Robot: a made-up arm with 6 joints. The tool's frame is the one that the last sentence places.
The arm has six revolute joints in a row. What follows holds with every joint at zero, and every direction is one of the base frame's. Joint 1 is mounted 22.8 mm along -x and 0.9 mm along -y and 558.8 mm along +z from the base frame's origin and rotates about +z. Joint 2 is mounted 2.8 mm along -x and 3.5 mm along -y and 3.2 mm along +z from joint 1 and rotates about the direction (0.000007, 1, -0.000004). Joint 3 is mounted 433.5 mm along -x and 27.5 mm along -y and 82.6 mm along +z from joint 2 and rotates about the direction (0.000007, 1, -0.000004). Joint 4 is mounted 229 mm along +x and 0.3 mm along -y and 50.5 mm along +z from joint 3 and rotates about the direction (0.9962, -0.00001, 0.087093). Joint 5 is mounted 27.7 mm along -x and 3.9 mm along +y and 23.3 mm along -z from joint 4 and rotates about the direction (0.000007, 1, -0.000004). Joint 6 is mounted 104.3 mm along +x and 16.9 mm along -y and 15.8 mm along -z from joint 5 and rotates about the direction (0.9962, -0.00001, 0.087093). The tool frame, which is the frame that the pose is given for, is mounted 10.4 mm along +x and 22 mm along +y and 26.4 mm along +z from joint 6; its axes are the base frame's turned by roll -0.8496, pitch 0.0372 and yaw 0.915 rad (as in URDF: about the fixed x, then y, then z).
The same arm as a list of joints. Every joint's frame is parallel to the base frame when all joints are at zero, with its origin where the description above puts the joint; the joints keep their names.
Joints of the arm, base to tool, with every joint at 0 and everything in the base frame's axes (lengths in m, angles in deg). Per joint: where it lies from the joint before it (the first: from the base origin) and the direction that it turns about. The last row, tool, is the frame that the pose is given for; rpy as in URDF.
joint 1: axis +z offset -0.0228 -0.0009 0.5588
joint 2: axis +y offset -0.0028 -0.0035 0.0032
joint 3: axis +y offset -0.4335 -0.0275 0.0826
joint 4: axis 0.9962 0 0.0871 offset 0.229 -0.0003 0.0505
joint 5: axis +y offset -0.0277 0.0039 -0.0233
joint 6: axis 0.9962 0 0.0871 offset 0.1043 -0.0169 -0.0158
tool: offset 0.0104 0.022 0.0264 rpy -48.68 2.13 52.43

